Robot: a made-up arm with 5 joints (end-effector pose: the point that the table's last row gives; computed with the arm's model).
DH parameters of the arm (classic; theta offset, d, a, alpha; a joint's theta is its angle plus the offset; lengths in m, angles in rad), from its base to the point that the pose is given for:
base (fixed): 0.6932 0 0.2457 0
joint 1: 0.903 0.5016 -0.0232 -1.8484
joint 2: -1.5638 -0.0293 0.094 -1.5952
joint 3: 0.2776 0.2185 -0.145 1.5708
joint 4: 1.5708 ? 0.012 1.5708
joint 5: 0 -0.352 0.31 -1.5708
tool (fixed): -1.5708 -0.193 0 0
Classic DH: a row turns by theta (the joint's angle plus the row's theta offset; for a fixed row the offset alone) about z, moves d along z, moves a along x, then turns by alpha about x.
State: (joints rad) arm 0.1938 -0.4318 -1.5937 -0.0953 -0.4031
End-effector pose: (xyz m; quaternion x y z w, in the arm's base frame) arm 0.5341 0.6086 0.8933 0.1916 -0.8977 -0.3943 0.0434
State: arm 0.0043 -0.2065 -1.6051 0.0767 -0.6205
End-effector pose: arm 0.6759 0.4504 0.8217 0.0058 0.9168 0.3990 0.0129
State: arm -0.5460 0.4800 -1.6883 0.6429 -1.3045
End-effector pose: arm 0.4889 -0.0186 0.8093 0.4205 0.7540 0.2882 0.4143
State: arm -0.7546 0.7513 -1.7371 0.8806 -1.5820
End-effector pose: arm 0.3079 0.0141 0.8158 0.4319 0.6606 0.1650 0.5914
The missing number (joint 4, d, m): 0.196
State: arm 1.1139 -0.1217 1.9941 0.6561 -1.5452
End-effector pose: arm 0.2047 -0.2195 0.6065 -0.4127 -0.3837 0.7056 0.4296
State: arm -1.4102 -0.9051 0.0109 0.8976 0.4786
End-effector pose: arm 0.6088 0.4989 0.2622 -0.2687 -0.6733 -0.2141 0.6547
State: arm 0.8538 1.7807 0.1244 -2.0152 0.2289
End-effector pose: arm 0.0879 0.5249 0.0814 0.3940 -0.7451 0.1140 0.5260
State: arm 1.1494 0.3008 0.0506 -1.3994 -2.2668
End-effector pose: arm -0.1556 0.2397 -0.0591 -0.3890 -0.1202 -0.3044 0.8612
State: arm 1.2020 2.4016 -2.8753 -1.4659 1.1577
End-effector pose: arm 0.8939 0.3000 0.3681 -0.2232 -0.7113 -0.5997 0.2909
